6 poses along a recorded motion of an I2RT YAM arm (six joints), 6.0 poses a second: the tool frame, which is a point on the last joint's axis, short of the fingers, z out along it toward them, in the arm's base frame.
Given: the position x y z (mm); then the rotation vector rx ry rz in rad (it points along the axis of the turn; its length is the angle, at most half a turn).
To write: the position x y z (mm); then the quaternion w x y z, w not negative. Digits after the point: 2 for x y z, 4 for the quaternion.
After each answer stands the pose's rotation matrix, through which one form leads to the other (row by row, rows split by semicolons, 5 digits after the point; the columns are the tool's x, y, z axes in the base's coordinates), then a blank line. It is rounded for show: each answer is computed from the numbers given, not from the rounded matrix.
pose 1, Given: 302.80, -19.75, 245.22, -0.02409, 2.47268, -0.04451
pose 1, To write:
302.80, -19.75, 245.22, 0.3280, -0.0092, 0.9445, -0.0170
-0.78465 -0.00623 0.61991; -0.02853 0.99925 -0.02608; -0.61928 -0.03815 -0.78424

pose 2, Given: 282.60, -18.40, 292.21, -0.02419, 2.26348, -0.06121
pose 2, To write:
282.60, -18.40, 292.21, 0.4247, -0.0097, 0.9050, -0.0245
-0.63915 0.00328 0.76907; -0.03829 0.99862 -0.03608; -0.76813 -0.05251 -0.63814

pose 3, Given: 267.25, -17.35, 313.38, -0.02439, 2.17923, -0.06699
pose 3, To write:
267.25, -17.35, 313.38, 0.4623, -0.0099, 0.8862, -0.0272
-0.57234 0.00761 0.81998; -0.04277 0.99832 -0.03912; -0.81890 -0.05746 -0.57105

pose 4, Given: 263.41, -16.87, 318.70, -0.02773, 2.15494, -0.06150
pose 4, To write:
263.41, -16.87, 318.70, 0.4731, -0.0113, 0.8806, -0.0251
-0.55211 0.00382 0.83376; -0.04374 0.99848 -0.03354; -0.83262 -0.05498 -0.55110

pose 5, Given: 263.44, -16.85, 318.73, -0.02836, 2.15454, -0.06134
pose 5, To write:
263.44, -16.85, 318.73, 0.4733, -0.0116, 0.8805, -0.0251
-0.55177 0.00332 0.83399; -0.04414 0.99847 -0.03317; -0.83283 -0.05511 -0.55078

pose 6, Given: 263.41, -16.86, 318.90, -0.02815, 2.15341, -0.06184
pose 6, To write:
263.41, -16.86, 318.90, 0.4738, -0.0115, 0.8802, -0.0253
-0.55084 0.00369 0.83460; -0.04421 0.99846 -0.03360; -0.83344 -0.05540 -0.54982

